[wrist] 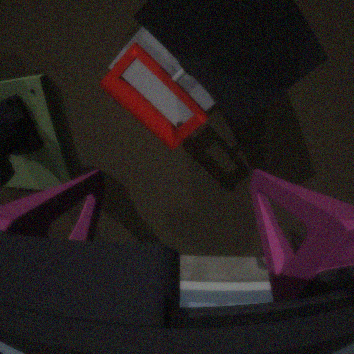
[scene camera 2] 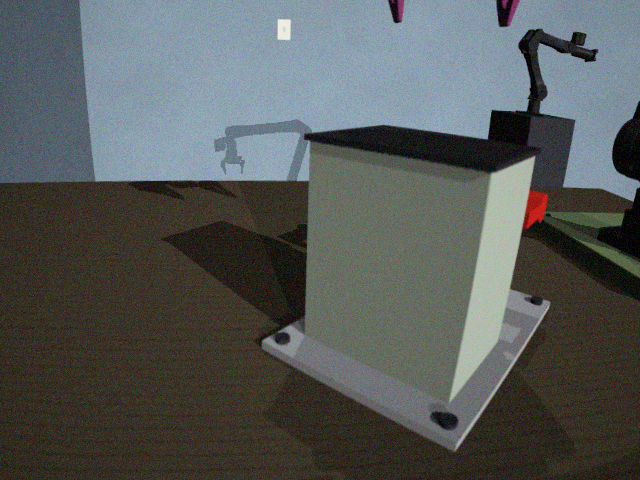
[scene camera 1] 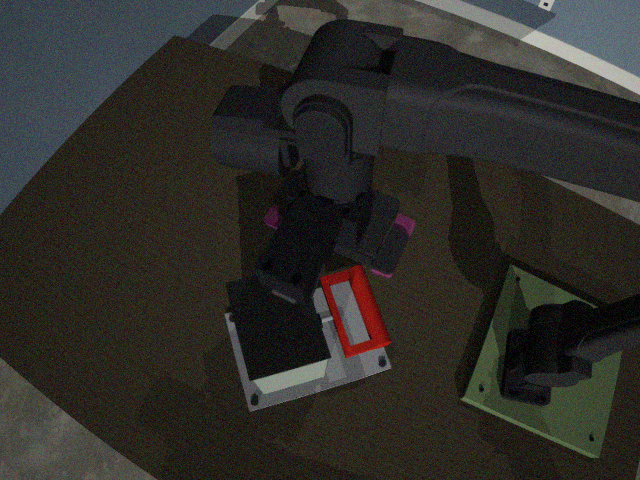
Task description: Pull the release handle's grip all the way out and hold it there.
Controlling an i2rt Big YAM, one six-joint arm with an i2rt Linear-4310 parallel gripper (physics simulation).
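Note:
The release handle's red rectangular grip (scene camera 1: 368, 305) (scene camera 2: 535, 209) (wrist: 142, 110) stands out beside the pale box (scene camera 1: 292, 379) (scene camera 2: 387, 258), which has a black top (wrist: 235, 45). A short light stem (scene camera 1: 326, 319) (wrist: 178, 75) shows between box and grip. The box stands on a grey base plate (scene camera 1: 361, 364) (scene camera 2: 361, 378) with dark screws. My gripper (scene camera 1: 338, 227) (scene camera 2: 450, 22) (wrist: 176, 177) is open and empty, its magenta fingers wide apart. It hangs high above the table, apart from the grip. In the wrist view the grip lies ahead of the fingertips, nearer the left one. The arm hides part of the box in scene camera 1.
A green plate (scene camera 1: 568, 413) (scene camera 2: 584, 219) (wrist: 47, 115) carrying a black arm base (scene camera 1: 527, 361) lies on the grip's side of the box. The forearm (scene camera 1: 491, 113) spans the upper right of scene camera 1. Another dark arm stands on a pedestal (scene camera 2: 550, 149) in the background.

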